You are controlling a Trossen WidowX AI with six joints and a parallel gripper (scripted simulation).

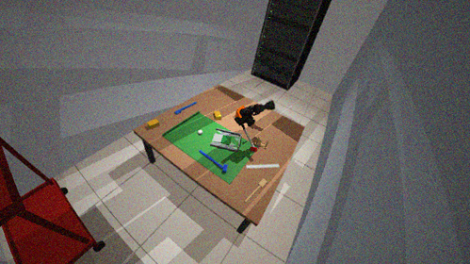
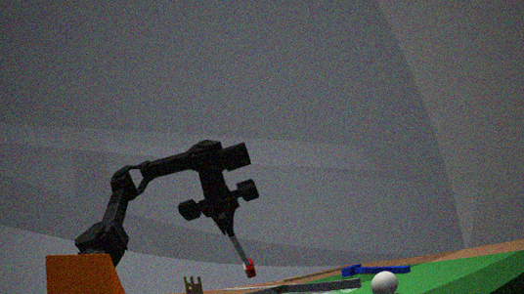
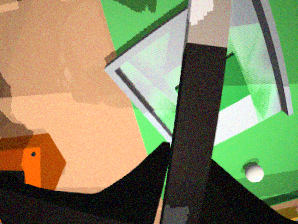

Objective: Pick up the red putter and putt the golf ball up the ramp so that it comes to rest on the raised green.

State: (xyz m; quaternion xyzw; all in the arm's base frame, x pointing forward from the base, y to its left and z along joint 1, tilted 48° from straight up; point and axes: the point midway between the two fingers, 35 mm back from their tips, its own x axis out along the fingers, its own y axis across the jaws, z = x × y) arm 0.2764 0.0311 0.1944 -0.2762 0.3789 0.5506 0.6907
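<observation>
The red putter is 120 mm to the left of my gripper tip, 40 mm below it and 20 mm ahead of it. Also, from my gripper tip: green mat: 200 mm ahead, 170 mm below, 130 mm to the right; then white golf ball: 270 mm to the right, 210 mm ahead, 150 mm below; then blue putter: 340 mm ahead, 150 mm below, 30 mm to the left.
</observation>
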